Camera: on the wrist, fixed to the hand. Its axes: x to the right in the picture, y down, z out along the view.
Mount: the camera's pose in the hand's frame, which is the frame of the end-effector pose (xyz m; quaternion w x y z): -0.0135 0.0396 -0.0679 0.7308 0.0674 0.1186 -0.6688
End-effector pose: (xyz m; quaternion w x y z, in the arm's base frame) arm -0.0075 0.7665 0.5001 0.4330 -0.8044 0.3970 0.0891
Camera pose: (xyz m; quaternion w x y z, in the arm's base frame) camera -0.0585 0.7097 0.5233 0.3831 -0.8347 -0.1905 -0.3466
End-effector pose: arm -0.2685 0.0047 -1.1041 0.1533 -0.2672 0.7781 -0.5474
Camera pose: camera -0.3034 0.0751 -1.1178 0.3284 0.6404 -0.3712 0.5867
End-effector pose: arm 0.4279 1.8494 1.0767 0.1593 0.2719 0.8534 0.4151
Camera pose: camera 0.4181 1.8192 1.1499 0.2745 -0.4106 0.8524 0.1716
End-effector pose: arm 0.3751 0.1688 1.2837 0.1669 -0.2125 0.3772 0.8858
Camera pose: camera 0.3856 0.0907 1.2717 0.6840 -0.5014 0.2130 0.4851
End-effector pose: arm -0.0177 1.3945 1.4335 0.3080 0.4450 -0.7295 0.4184
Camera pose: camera -0.0428 1.4699 1.4403 0.5614 0.7842 -0.1708 0.2017
